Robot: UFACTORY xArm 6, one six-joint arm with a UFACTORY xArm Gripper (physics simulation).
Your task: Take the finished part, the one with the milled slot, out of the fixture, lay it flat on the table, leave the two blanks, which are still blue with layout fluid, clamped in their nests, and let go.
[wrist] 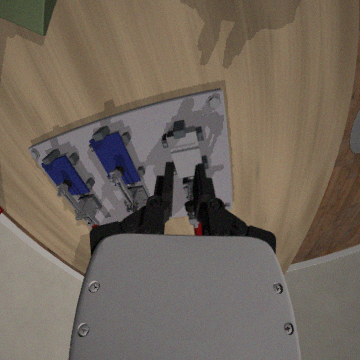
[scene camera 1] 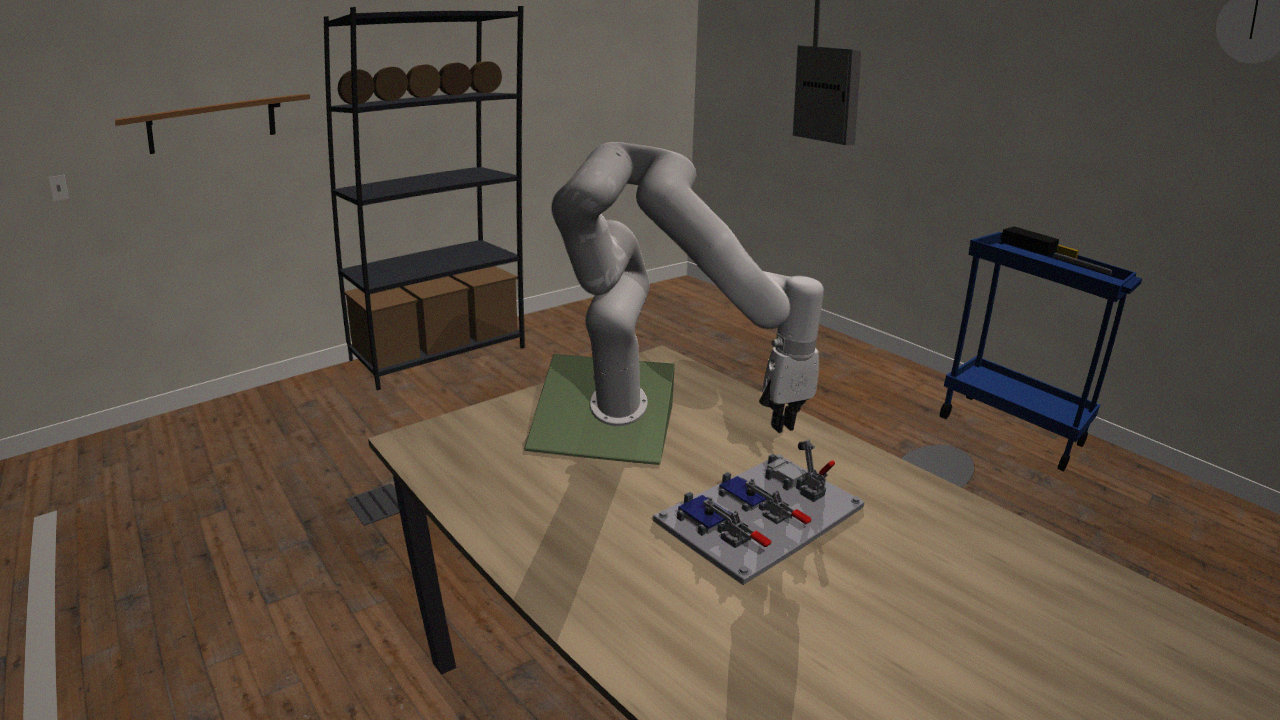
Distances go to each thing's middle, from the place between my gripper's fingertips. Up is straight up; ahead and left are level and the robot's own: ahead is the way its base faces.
I see my gripper 3 cm short of the finished part (wrist: 185, 152) and 9 cm above it. From my hand the other things lie so: fixture plate (scene camera 1: 787, 537): 8 cm ahead, 10 cm to the right, 11 cm below.
